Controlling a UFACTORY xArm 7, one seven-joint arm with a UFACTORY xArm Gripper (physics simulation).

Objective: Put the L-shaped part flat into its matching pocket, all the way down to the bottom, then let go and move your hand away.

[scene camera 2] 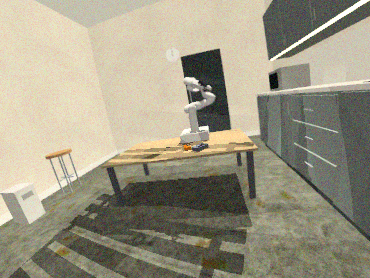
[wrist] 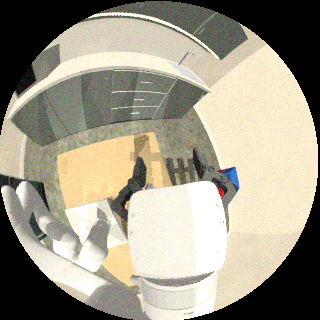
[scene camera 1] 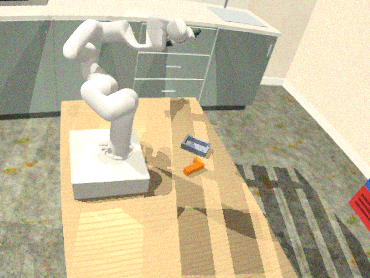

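Seen in the pictures: gripper, between the fingertips: (scene camera 2: 208, 88) (wrist: 167, 157); arm's base, origin of its link: (scene camera 2: 195, 131) (wrist: 100, 225) (scene camera 1: 118, 150).
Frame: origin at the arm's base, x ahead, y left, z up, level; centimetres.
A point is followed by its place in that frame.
The orange L-shaped part (scene camera 1: 194, 166) {x 36.7, y -5.6, z -6.9 cm} (scene camera 2: 187, 147) {x 41.4, y -2.3, z -7.3 cm} lies on the table beside the pocket block, apart from it. The grey-blue block with the pocket (scene camera 1: 192, 150) {x 39.4, y 6.8, z -8.1 cm} (scene camera 2: 200, 147) {x 47.7, y 11.5, z -6.9 cm} lies on the table; its recess is visible and the orange part is outside it. The pocket's exact shape is too small to tell. My gripper (scene camera 1: 184, 38) {x 29.0, y 25.1, z 44.4 cm} (scene camera 2: 205, 86) {x 29.0, y 25.1, z 44.4 cm} (wrist: 167, 157) {x 29.0, y 25.1, z 44.4 cm} is open and empty, raised high above the table and far from both things. In the wrist view its two dark fingers stand wide apart, and its white housing hides much of the table; the orange part does not show there.
The wooden table (scene camera 1: 102, 250) {x -10.3, y -43.8, z -9.9 cm} (scene camera 2: 135, 156) {x 44.6, y -59.8, z -9.9 cm} (wrist: 82, 175) {x -6.2, y 34.0, z -9.9 cm} carries the arm's white base (scene camera 1: 107, 187) {x -6.1, y -18.0, z -3.9 cm} (scene camera 2: 194, 136) {x 10.9, y 0.1, z -3.9 cm}. Grey kitchen cabinets (scene camera 1: 240, 65) (scene camera 2: 325, 130) (wrist: 97, 105) stand beyond the table. A red and blue box (scene camera 1: 362, 205) (wrist: 231, 177) shows at the right. A stool (scene camera 2: 59, 153) stands away from the table.
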